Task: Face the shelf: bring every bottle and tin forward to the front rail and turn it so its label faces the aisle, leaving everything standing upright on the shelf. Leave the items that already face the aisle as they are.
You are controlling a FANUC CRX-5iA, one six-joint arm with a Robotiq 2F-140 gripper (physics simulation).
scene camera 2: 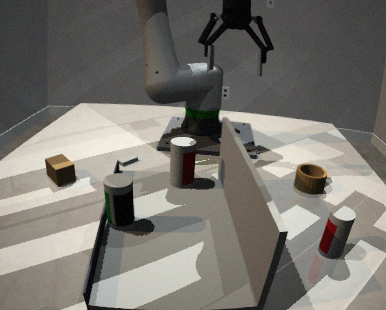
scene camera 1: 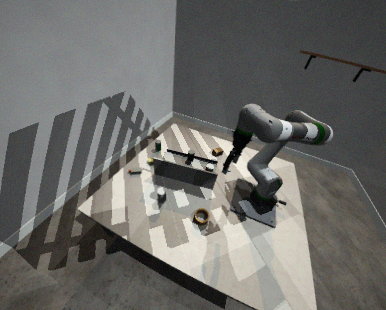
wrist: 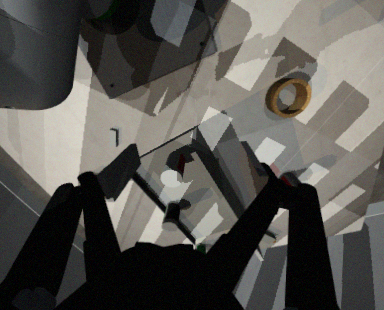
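Pixels of known places: gripper, between the fingertips: (scene camera 2: 234,72) (scene camera 1: 229,167) (wrist: 187,153); arm's base, origin of its link: (scene camera 2: 201,128) (scene camera 1: 259,197).
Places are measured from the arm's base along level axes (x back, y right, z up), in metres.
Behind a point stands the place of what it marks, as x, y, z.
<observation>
A white tin with a red label (scene camera 1: 210,167) @(-0.431, -0.005, 0.114) (scene camera 2: 182,162) @(-0.466, 0.002, 0.074) (wrist: 171,178) @(-0.436, 0.005, 0.114) stands upright on the shelf, apart from the dark front rail (scene camera 1: 177,153) @(-0.778, 0.105, 0.016) (scene camera 2: 96,255) @(-0.773, 0.108, 0.019) (wrist: 150,187) @(-0.524, 0.150, 0.005). In scene camera 2 its red side is turned towards the back panel (scene camera 1: 185,172) @(-0.581, -0.136, 0.098) (scene camera 2: 250,200) @(-0.683, -0.143, 0.116). A black tin with a pale lid (scene camera 1: 191,156) @(-0.627, 0.076, 0.073) (scene camera 2: 119,200) @(-0.668, 0.091, 0.076) (wrist: 172,215) @(-0.618, 0.085, 0.074) stands upright close to the rail, its green strip on the rail side. My gripper (scene camera 1: 228,166) @(-0.302, -0.101, 0.270) (scene camera 2: 235,70) @(-0.302, -0.101, 0.270) (wrist: 187,153) @(-0.302, -0.101, 0.270) is open and empty, above the shelf's robot-side end.
Behind the panel stand a red-labelled can (scene camera 1: 161,194) @(-0.637, -0.368, 0.078) (scene camera 2: 337,232) @(-0.676, -0.334, 0.050) and a wooden ring (scene camera 1: 201,216) @(-0.338, -0.315, -0.011) (scene camera 2: 311,179) @(-0.395, -0.337, 0.026) (wrist: 288,98). A wooden block (scene camera 1: 217,151) @(-0.455, 0.322, 0.032) (scene camera 2: 60,170) @(-0.495, 0.324, 0.026) lies beyond the rail. A green can (scene camera 1: 158,145) @(-0.966, 0.075, 0.050) stands past the shelf's far end. A small bracket (scene camera 2: 128,161) @(-0.319, 0.181, -0.009) (wrist: 115,136) @(-0.303, 0.173, -0.008) lies near the base.
</observation>
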